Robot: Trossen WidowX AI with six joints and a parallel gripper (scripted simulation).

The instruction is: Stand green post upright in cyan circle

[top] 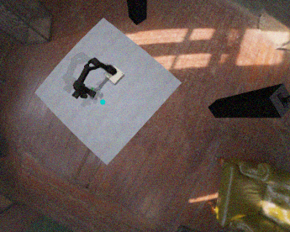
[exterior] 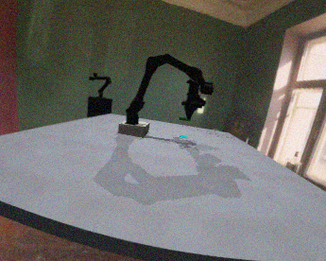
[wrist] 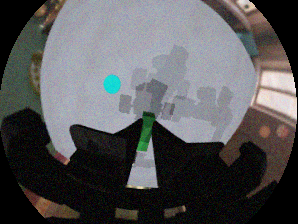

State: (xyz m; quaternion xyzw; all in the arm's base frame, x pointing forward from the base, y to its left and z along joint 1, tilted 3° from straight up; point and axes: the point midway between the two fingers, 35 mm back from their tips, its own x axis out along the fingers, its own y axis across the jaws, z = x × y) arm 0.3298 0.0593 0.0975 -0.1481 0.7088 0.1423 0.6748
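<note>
My gripper tip is now 2 cm past the green post and 1 cm to the left of it. The rest, counted from my gripper tip: cyan circle (2 cm behind, 12 cm to the left, 14 cm below).
</note>
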